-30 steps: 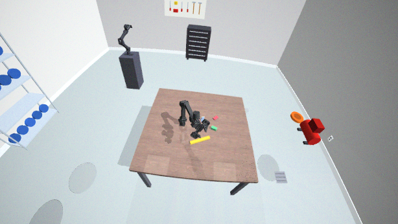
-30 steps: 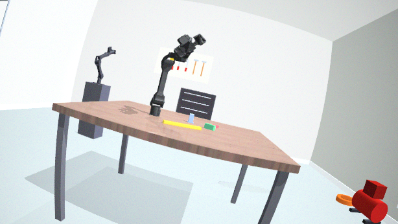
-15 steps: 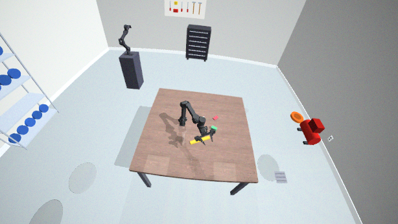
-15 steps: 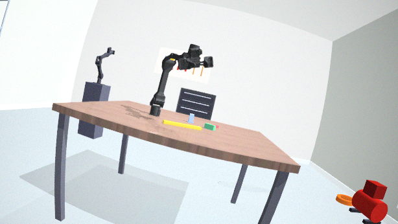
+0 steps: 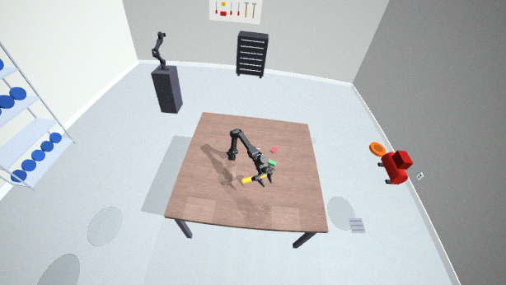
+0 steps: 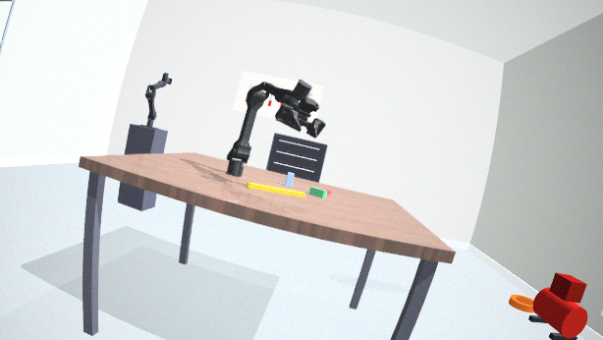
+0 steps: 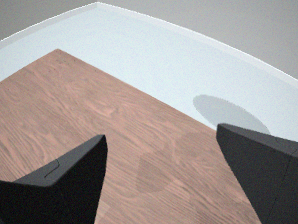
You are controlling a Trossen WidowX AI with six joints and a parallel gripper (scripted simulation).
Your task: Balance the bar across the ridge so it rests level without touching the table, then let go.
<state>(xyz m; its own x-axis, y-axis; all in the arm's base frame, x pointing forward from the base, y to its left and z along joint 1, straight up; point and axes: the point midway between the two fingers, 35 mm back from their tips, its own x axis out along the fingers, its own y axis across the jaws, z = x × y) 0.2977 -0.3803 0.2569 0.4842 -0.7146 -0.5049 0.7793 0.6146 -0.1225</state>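
Now: gripper tip 23 cm above the yellow bar, 20 cm to the right of it and 9 cm past it. From my gripper tip the other things lie so: red block (56 cm to the left, 23 cm below, 10 cm ahead); then green block (38 cm to the left, 22 cm below, 7 cm ahead).
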